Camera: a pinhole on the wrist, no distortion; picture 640 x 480 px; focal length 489.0 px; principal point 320.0 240.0 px. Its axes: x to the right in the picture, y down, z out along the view. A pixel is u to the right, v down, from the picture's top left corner.
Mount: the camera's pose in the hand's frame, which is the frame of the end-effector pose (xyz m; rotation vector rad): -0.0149 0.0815 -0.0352 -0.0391 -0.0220 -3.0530
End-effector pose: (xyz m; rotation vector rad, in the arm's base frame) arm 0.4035 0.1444 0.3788 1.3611 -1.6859 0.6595
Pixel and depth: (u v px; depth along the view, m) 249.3 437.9 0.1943
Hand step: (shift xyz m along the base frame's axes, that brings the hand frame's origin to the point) -0.0549 -0.1406 -0.0575
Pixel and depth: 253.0 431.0 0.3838
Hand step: -0.0476 -0.3314 -0.1291
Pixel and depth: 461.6 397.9 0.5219
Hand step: -0.0463 -0.3572 -0.3745
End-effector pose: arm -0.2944 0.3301 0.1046 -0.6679 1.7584 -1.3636
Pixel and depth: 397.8 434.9 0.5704
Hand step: 0.4817 -0.2748 0.1011
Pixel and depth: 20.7 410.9 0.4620
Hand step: 0.1904 -0.4724 -0.0768
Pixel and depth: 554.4 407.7 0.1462
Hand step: 0.1383 0.0076 -0.0177
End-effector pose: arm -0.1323 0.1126 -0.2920 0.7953 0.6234 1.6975
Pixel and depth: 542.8 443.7 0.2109
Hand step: 0.1617 -0.0901 0.0868
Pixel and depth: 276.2 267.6 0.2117
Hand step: 0.0885 -0.0076 0.1696
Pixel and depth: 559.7 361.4 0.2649
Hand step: 0.1974 -0.1278 0.1298
